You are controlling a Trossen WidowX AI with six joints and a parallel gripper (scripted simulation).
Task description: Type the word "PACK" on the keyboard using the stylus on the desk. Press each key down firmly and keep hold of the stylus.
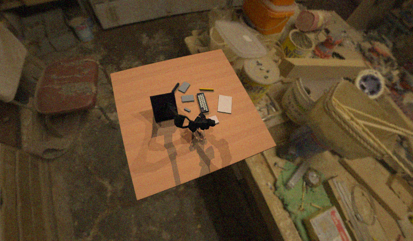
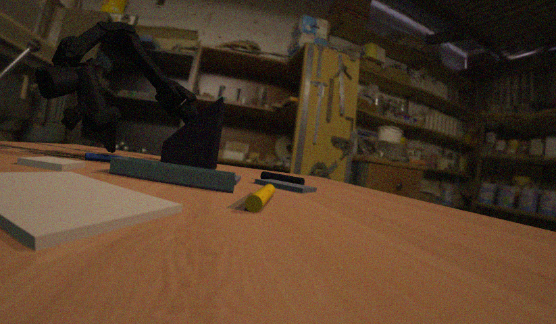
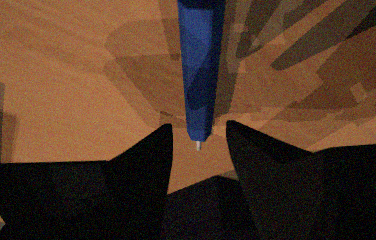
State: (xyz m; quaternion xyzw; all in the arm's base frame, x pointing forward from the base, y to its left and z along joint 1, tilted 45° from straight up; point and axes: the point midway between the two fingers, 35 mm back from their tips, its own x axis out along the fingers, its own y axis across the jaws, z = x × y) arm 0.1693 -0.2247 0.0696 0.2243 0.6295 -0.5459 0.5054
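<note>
Now: gripper tip 10 mm past the blue stylus, 10 mm to the right of it and 20 mm above it. The rest, counted from my gripper tip: key 180 mm ahead, 80 mm to the left, 10 mm below; then white slab 380 mm ahead, 90 mm to the left, 20 mm below; then small white tile 200 mm ahead, 30 mm to the right, 20 mm below.
</note>
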